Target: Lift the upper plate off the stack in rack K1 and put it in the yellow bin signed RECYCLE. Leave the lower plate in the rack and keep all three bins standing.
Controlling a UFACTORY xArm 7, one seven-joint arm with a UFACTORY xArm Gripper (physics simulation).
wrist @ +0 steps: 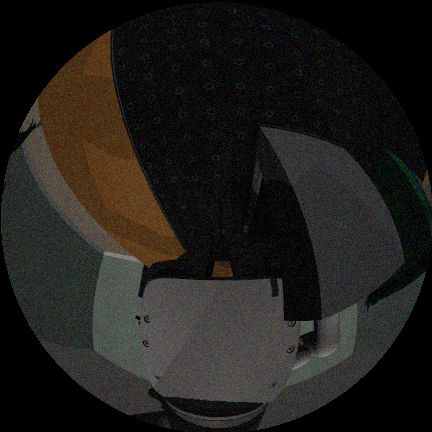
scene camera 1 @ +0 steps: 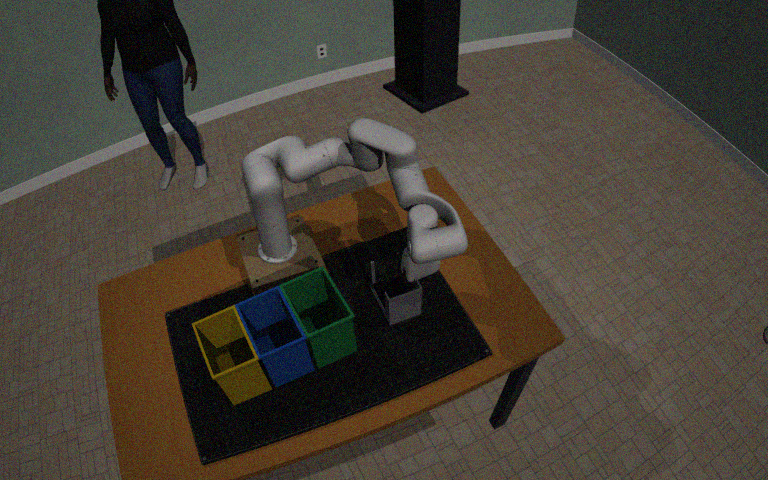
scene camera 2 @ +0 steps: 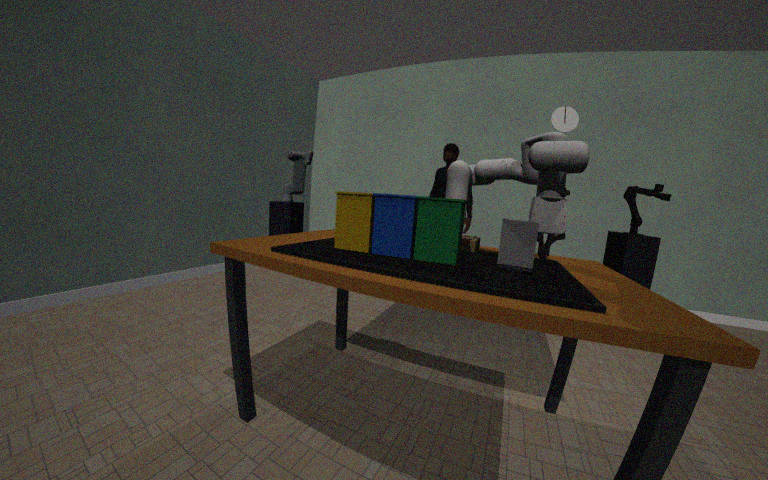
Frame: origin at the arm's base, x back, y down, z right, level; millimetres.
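Seen in the pictures: gripper, fingertip midpoint: (wrist: 221,204) (scene camera 2: 542,258); arm's base, origin of the base link: (scene camera 1: 277,249).
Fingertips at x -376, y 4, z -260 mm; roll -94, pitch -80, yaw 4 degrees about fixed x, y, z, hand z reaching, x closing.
Observation:
Pixels of each thing's top centre, then the offset from my fingertips to it. Level surfaces: height alone.
- grey rack, middle of its top: (wrist: 311,307) (scene camera 1: 393,272) (scene camera 2: 519,220) dx +27, dy -100, dz +73 mm
- yellow bin, middle of its top: (scene camera 1: 223,340) (scene camera 2: 365,193) dx +78, dy -141, dz +558 mm
- blue bin, middle of its top: (scene camera 1: 268,320) (scene camera 2: 403,196) dx +63, dy -141, dz +429 mm
- green bin, middle of its top: (scene camera 1: 315,300) (scene camera 2: 444,199) dx +47, dy -141, dz +299 mm
- black mat, its level: dy +39 mm
The grey rack (scene camera 1: 404,304) (scene camera 2: 517,244) (wrist: 342,215) stands on the black mat, with a thin upright post at its left in scene camera 1. Its inside is dark; neither plate can be made out, and no sign K1 is legible. My gripper (scene camera 2: 543,255) is shut and empty. Its fingers point down, low beside the rack, to the right of the grey panel in scene camera 2. In scene camera 1 the fingers are hidden. The yellow bin (scene camera 1: 242,386) (scene camera 2: 353,221) stands upright at the left end of the bin row; its sign does not show.
The blue bin (scene camera 1: 289,363) (scene camera 2: 392,226) and green bin (scene camera 1: 336,341) (scene camera 2: 437,232) stand upright beside the yellow one, the green nearest the rack. The black mat (scene camera 1: 362,384) (scene camera 2: 481,280) lies on the wooden table (scene camera 1: 135,362) (scene camera 2: 453,305). The arm base is behind the bins.

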